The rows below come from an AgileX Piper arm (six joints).
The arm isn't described. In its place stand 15 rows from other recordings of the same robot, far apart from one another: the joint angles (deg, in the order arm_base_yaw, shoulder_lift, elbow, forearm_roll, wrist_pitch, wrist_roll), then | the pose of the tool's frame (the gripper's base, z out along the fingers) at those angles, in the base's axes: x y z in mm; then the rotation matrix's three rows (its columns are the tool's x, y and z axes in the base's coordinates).
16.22, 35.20, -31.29, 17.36, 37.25, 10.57 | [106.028, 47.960, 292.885], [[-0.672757, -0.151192, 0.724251], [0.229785, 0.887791, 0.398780], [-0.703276, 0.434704, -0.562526]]
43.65, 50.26, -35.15, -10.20, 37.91, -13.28 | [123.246, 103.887, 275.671], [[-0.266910, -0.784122, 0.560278], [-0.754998, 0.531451, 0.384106], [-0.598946, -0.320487, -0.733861]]
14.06, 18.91, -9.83, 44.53, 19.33, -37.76 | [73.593, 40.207, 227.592], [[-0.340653, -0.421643, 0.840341], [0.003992, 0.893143, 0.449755], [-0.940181, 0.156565, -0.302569]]
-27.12, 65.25, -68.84, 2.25, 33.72, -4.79 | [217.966, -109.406, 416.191], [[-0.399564, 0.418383, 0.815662], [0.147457, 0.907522, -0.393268], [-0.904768, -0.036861, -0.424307]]
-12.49, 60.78, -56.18, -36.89, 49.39, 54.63 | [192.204, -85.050, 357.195], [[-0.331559, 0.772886, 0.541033], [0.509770, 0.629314, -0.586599], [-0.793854, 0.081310, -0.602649]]
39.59, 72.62, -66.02, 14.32, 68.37, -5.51 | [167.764, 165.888, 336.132], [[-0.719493, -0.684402, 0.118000], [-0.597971, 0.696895, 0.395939], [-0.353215, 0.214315, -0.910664]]
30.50, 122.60, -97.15, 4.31, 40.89, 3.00 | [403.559, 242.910, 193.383], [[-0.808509, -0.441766, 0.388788], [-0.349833, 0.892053, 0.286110], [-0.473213, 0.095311, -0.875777]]
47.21, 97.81, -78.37, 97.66, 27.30, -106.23 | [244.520, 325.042, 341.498], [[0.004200, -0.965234, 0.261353], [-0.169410, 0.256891, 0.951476], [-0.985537, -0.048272, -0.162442]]
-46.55, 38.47, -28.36, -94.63, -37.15, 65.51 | [126.750, -54.151, 317.582], [[-0.174901, 0.095210, 0.979972], [-0.401055, 0.902110, -0.159224], [-0.899202, -0.420871, -0.119596]]
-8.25, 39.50, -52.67, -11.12, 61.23, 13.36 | [100.785, -30.158, 370.781], [[-0.626843, 0.354752, 0.693699], [0.228732, 0.934890, -0.271406], [-0.744815, -0.011458, -0.667173]]
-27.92, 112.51, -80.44, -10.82, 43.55, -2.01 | [354.794, -201.333, 189.699], [[-0.905014, 0.352894, 0.237519], [0.286711, 0.918521, -0.272244], [-0.314240, -0.178285, -0.932453]]
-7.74, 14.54, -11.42, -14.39, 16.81, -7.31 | [72.576, -16.465, 238.836], [[-0.303647, 0.100699, 0.947448], [-0.321246, 0.925352, -0.201306], [-0.896995, -0.365490, -0.248631]]
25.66, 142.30, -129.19, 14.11, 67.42, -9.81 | [461.192, 244.285, 165.911], [[-0.832258, -0.538629, 0.131246], [-0.480814, 0.819139, 0.312776], [-0.275979, 0.197206, -0.940715]]
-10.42, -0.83, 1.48, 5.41, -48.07, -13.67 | [19.456, -10.068, 270.259], [[0.727282, 0.354962, 0.587421], [-0.310722, 0.933428, -0.179342], [-0.611975, -0.052092, 0.789160]]
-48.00, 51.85, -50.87, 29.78, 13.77, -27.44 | [137.806, -136.972, 395.864], [[-0.074286, 0.661970, 0.745840], [0.124588, 0.748207, -0.651662], [-0.989424, 0.044513, -0.138055]]
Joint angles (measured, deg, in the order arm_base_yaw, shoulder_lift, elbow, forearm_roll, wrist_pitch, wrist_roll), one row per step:
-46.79 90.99 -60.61 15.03 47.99 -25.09
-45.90 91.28 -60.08 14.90 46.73 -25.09
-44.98 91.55 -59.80 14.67 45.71 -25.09
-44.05 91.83 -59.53 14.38 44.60 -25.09
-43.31 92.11 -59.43 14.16 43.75 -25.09
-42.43 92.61 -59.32 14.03 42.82 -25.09
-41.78 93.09 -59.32 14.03 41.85 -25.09
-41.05 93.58 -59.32 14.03 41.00 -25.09
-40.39 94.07 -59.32 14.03 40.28 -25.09
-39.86 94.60 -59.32 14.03 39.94 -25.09
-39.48 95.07 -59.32 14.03 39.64 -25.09
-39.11 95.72 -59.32 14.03 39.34 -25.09
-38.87 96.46 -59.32 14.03 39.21 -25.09
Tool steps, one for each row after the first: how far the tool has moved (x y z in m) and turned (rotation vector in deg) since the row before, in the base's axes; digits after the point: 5 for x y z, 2 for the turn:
0.00346 0.00256 -0.00348 -0.47 -0.09 0.65
0.00374 0.00248 -0.00234 -0.54 -0.08 0.79
0.00380 0.00242 -0.00231 -0.64 -0.10 0.81
0.00332 0.00172 -0.00163 -0.52 -0.12 0.66
0.00419 0.00211 -0.00281 -0.36 -0.06 0.74
0.00374 0.00105 -0.00216 -0.39 -0.27 0.44
0.00390 0.00160 -0.00228 -0.30 -0.18 0.55
0.00352 0.00153 -0.00236 -0.20 -0.10 0.51
0.00275 0.00142 -0.00279 0.10 0.18 0.46
0.00211 0.00090 -0.00248 0.09 0.16 0.32
0.00226 0.00072 -0.00351 0.20 0.30 0.31
0.00172 0.00030 -0.00412 0.37 0.49 0.21

